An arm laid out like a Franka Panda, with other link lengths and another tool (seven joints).
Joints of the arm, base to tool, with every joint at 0 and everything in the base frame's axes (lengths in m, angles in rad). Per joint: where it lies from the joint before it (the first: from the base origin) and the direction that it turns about. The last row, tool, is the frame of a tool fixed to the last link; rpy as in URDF.
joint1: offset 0 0 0.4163 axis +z
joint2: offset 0 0 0 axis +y
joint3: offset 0 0 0.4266 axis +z
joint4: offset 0.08 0 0 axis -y
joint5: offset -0.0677 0 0.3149 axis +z
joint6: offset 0 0 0 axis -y
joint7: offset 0.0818 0 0 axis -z
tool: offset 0.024 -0.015 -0.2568 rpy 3.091 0 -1.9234
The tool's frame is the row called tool.
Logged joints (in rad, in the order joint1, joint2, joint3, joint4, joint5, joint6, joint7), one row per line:
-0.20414, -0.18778, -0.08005, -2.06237, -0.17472, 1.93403, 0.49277
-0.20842, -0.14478, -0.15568, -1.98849, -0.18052, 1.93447, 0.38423
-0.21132, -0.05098, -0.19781, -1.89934, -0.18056, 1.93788, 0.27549
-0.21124, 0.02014, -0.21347, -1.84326, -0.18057, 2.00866, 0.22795
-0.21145, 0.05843, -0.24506, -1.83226, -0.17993, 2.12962, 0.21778
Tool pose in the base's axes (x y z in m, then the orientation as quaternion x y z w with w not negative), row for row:
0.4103, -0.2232, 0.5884, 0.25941, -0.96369, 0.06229, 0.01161
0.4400, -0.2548, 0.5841, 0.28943, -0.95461, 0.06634, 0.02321
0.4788, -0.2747, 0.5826, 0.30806, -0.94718, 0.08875, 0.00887
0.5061, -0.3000, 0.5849, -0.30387, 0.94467, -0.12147, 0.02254
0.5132, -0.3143, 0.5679, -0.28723, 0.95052, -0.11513, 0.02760
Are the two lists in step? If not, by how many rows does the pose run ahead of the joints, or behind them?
The pose runs 1 row ahead of the joints: the pose in row i belongs to the joints in row i + 1.
